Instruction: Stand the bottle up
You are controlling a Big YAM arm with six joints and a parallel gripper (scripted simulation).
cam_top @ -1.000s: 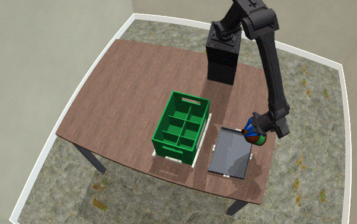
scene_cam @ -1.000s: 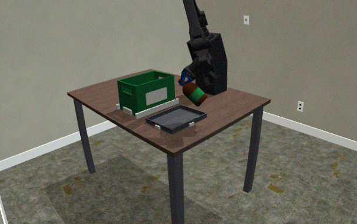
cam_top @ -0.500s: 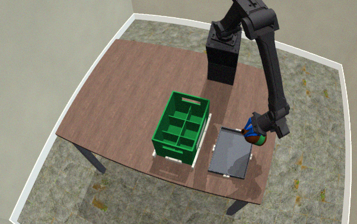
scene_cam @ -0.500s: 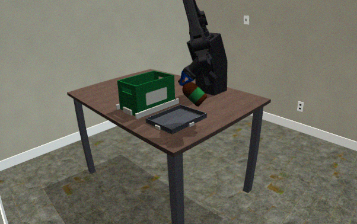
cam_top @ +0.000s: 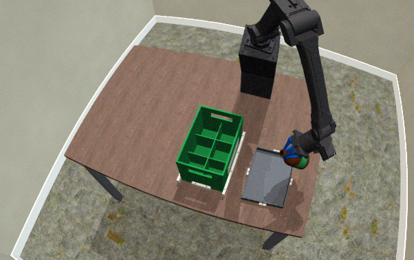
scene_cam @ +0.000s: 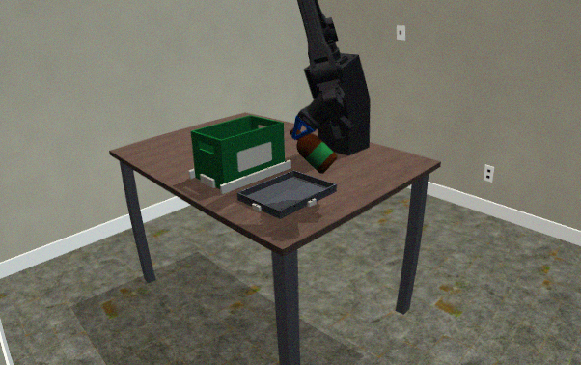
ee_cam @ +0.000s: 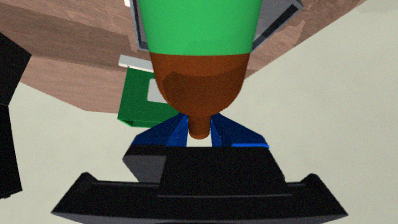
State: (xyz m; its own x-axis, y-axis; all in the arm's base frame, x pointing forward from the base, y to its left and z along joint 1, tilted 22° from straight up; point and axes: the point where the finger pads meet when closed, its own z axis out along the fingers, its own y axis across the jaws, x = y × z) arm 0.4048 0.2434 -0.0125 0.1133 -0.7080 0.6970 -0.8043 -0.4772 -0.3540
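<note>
Right now my hand is 2 cm past the bottle, 4 cm to the right of it and 3 cm above it. The rest, counted from my hand: tray (3 cm ahead, 2 cm to the right, 18 cm below); green crate (4 cm ahead, 29 cm to the right, 11 cm below).
</note>
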